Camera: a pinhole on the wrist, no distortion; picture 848 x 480 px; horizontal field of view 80.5 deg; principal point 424.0 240.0 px. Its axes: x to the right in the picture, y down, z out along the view. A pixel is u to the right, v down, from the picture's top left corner.
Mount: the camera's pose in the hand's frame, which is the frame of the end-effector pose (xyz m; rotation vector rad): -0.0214 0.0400 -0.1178 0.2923 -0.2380 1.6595
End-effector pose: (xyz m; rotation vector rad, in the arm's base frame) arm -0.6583 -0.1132 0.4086 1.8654 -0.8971 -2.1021
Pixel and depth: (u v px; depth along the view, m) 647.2 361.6 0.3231
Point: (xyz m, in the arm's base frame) -0.8794 -0.0397 0.5294
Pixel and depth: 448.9 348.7 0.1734
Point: -0.6926 -0.0619 0.4455
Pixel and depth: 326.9 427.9 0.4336
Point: -0.8345 0.2058 0.4343
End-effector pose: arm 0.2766 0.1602 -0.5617 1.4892 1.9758 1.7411
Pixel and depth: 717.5 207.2 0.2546
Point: 0.4467 0.2600 -0.5418
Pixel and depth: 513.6 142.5 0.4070
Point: 0.4170 0.4127 -0.6355
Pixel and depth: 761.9 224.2 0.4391
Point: 0.6379 0.3974 -0.5568
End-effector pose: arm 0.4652 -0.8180 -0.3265 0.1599 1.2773 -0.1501
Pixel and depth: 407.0 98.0 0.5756
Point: 0.8753 -1.0505 -0.3794
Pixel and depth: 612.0 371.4 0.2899
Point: 0.6280 -0.8157 -0.1818
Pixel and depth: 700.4 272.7 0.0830
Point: 0.4459 -0.7581 -0.3054
